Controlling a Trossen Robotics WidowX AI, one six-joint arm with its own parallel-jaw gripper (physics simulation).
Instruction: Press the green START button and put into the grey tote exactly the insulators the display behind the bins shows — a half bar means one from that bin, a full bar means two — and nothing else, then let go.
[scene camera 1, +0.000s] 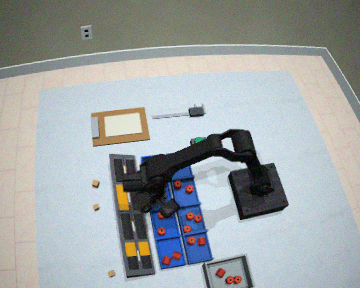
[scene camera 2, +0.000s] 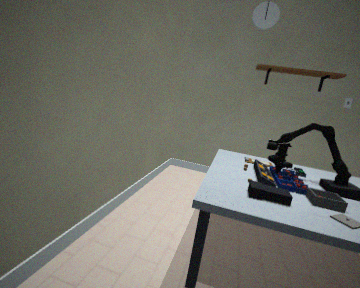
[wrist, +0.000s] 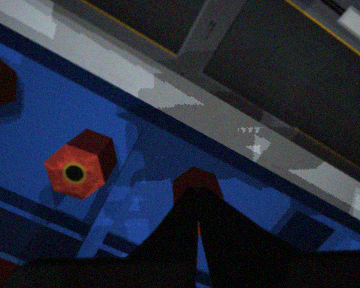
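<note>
My gripper (wrist: 196, 196) is shut and empty, over a blue bin; the arm hides its tips in scene camera 1. A red insulator (wrist: 196, 176) lies right behind the fingertips, partly hidden. Another insulator (wrist: 80, 167) stands in the neighbouring bin. More red insulators (scene camera 1: 189, 189) (scene camera 1: 161, 231) lie in the blue bins. The grey tote (scene camera 1: 225, 260) (scene camera 2: 327, 201) holds three insulators, one (scene camera 1: 220, 272) on its side and two (scene camera 1: 230, 280) (scene camera 1: 237, 279) upright. The display shows a full amber bar (scene camera 1: 122, 197) and two half bars (scene camera 1: 130, 249) (scene camera 1: 144, 248); the arm covers part of it. The green START button (scene camera 1: 199, 140) is partly behind the arm.
A clipboard (scene camera 1: 122, 125) and a caliper (scene camera 1: 196, 111) lie beyond the bins. Small wooden blocks (scene camera 1: 95, 183) (scene camera 1: 96, 207) (scene camera 1: 111, 273) lie left of the display. A long black box (scene camera 2: 270, 194) stands beside the tote, near a flat plate (scene camera 2: 345, 220).
</note>
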